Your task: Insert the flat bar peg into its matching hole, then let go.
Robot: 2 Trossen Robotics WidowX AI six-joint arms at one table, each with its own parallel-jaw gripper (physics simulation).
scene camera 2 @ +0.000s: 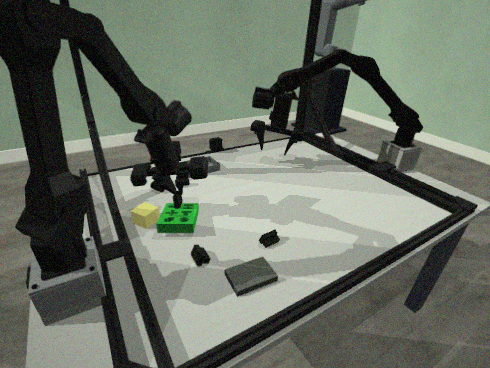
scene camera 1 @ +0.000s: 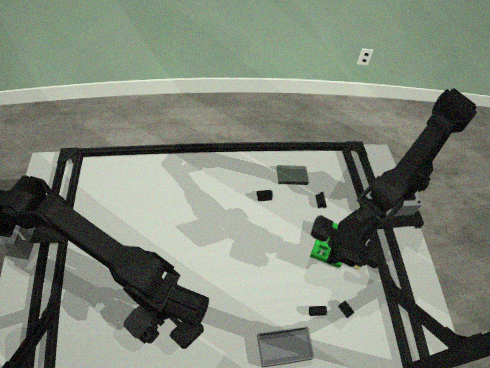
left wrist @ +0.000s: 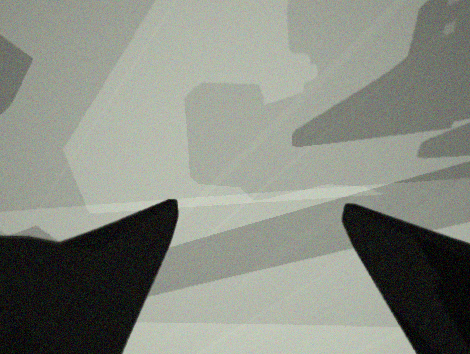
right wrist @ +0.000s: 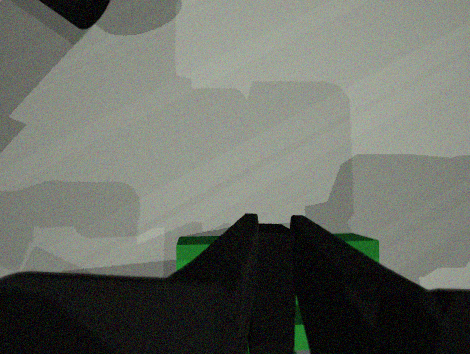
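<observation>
A green block [scene camera 1: 320, 250] [scene camera 2: 176, 228] [right wrist: 192, 252] with several holes in its top lies flat at the right in scene camera 1. My right gripper [scene camera 2: 177, 191] [right wrist: 273, 227] is over it, pointing down, shut on a dark flat bar peg [scene camera 2: 178, 201] [right wrist: 272, 285]. The peg's lower end is at the block's top face, towards the rear edge in scene camera 2; whether it is inside a hole is hidden. The fingers and arm cover much of the block. My left gripper [scene camera 2: 274, 151] [left wrist: 259, 209] is open and empty above the table, far from the block.
A yellow block [scene camera 2: 145, 215] stands close beside the green block. Small black pieces [scene camera 1: 264, 195] [scene camera 1: 321, 200] [scene camera 1: 318, 310] [scene camera 1: 346, 309] lie around. A grey flat box [scene camera 1: 292, 175] [scene camera 2: 251, 276] and a grey tray [scene camera 1: 285, 332] lie on opposite sides. A black frame [scene camera 1: 215, 147] borders the table.
</observation>
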